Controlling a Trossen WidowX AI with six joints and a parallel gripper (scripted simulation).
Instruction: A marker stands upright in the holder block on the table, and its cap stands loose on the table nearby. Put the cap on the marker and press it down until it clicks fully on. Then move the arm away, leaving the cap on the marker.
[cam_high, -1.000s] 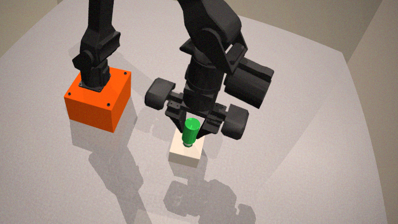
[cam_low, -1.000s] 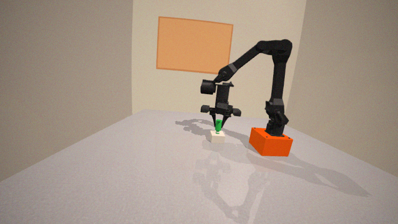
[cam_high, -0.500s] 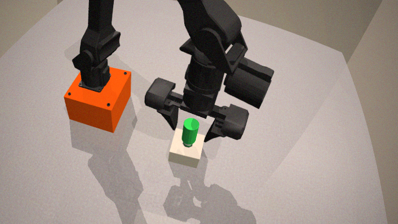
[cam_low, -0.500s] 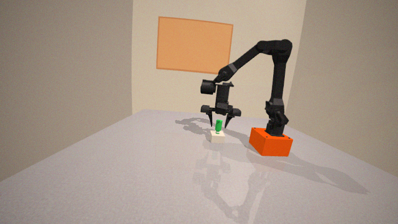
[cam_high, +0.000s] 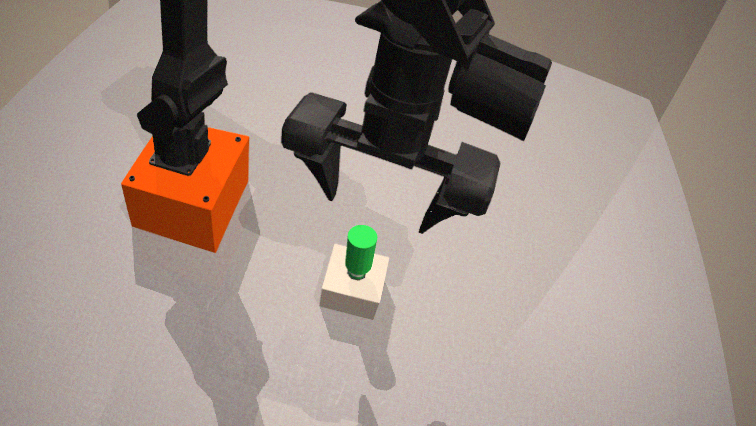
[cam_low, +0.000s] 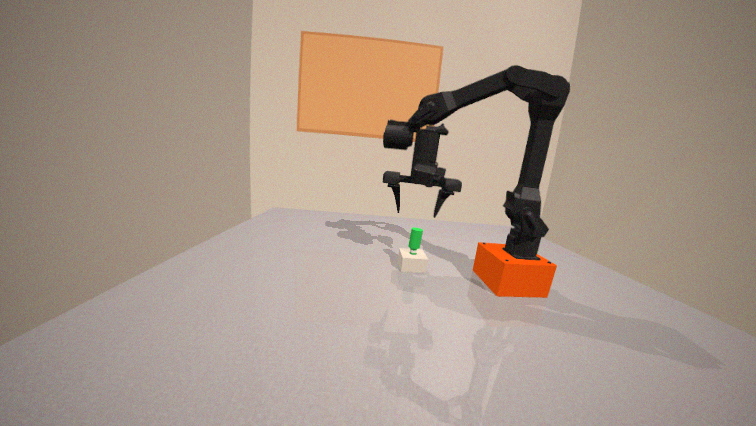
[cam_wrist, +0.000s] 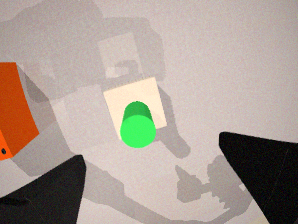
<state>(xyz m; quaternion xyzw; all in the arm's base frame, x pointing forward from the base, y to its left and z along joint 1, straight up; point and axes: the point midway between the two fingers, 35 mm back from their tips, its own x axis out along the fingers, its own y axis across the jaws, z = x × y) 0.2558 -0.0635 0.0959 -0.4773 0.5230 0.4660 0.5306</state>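
My gripper tip is now 6 cm above the green cap and 1 cm past it.
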